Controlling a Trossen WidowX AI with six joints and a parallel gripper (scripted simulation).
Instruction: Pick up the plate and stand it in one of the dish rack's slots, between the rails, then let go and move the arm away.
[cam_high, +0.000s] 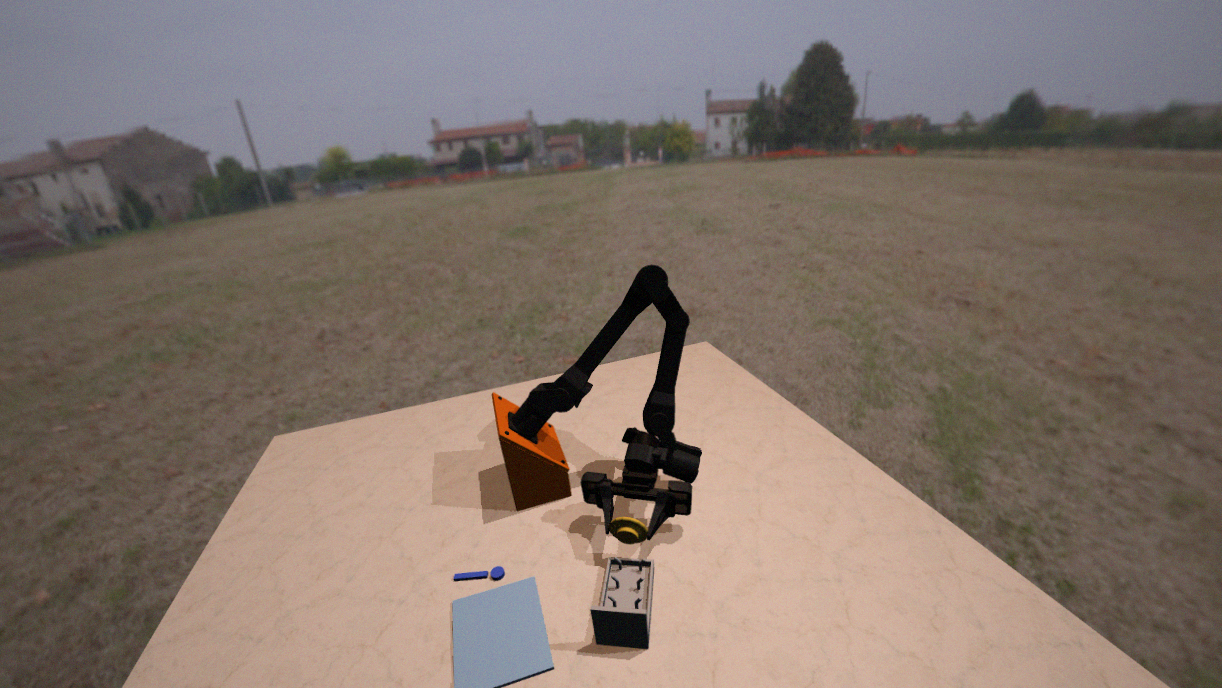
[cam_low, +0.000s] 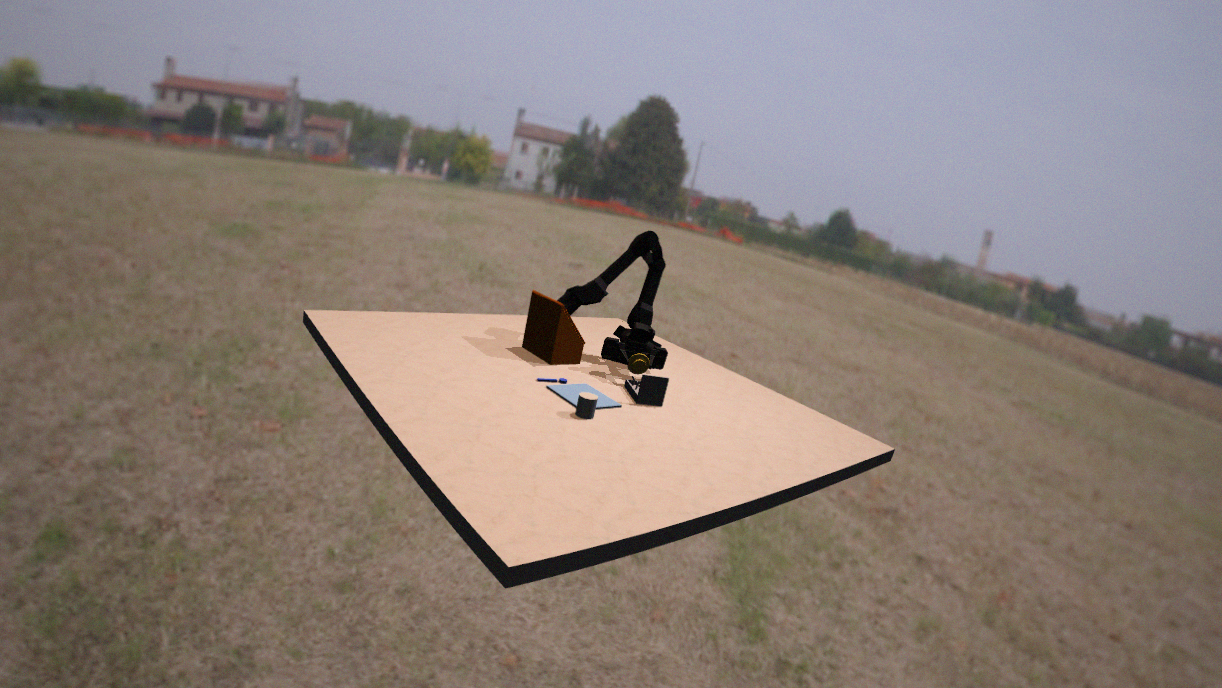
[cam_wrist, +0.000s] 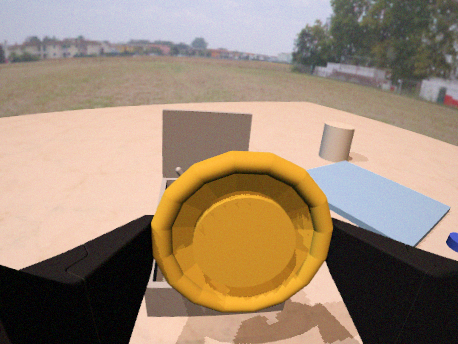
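Now: the dish rack 70 mm ahead of my gripper tip, 40 mm below it and 20 mm to the right of it. The rest, counted from my gripper tip: blue spoon 230 mm to the right, 60 mm below, 40 mm behind; then yellow plate 10 mm behind; then light blue mat 210 mm to the right, 60 mm below, 60 mm ahead.
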